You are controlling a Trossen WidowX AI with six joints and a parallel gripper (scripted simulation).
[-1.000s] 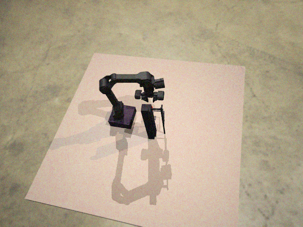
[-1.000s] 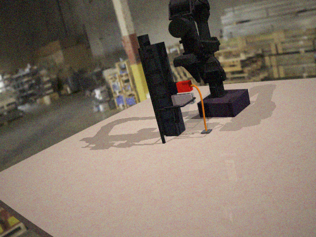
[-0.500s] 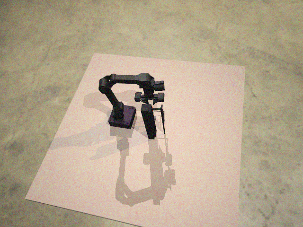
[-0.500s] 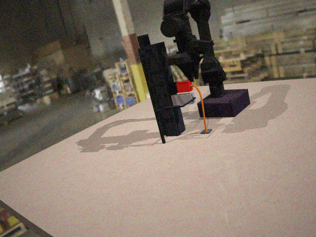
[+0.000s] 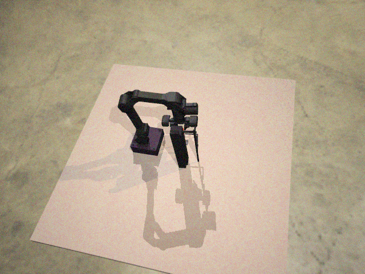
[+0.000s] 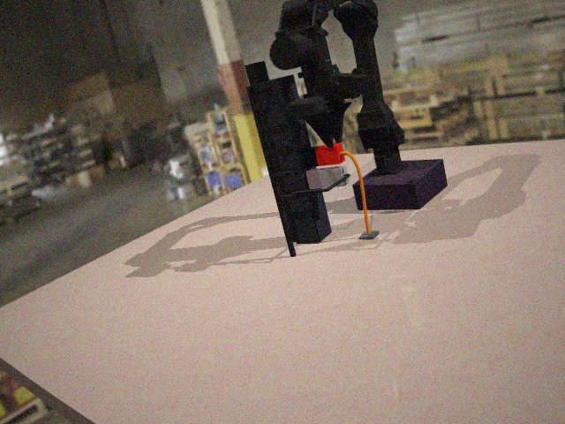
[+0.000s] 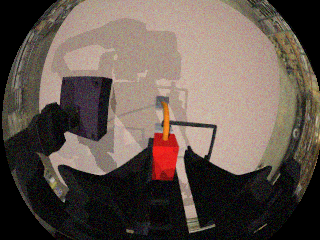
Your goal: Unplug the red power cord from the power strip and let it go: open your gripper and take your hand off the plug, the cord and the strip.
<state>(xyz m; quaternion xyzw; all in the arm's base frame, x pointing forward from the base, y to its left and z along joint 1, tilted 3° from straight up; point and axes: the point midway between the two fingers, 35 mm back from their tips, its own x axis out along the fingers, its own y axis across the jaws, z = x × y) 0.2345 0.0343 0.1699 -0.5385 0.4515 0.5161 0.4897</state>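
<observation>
The red plug is 3 cm to the right of my gripper tip, 1 cm below it and 1 cm ahead of it. Round my gripper tip: grey anchor 18 cm below, 3 cm to the left, 1 cm behind.
</observation>
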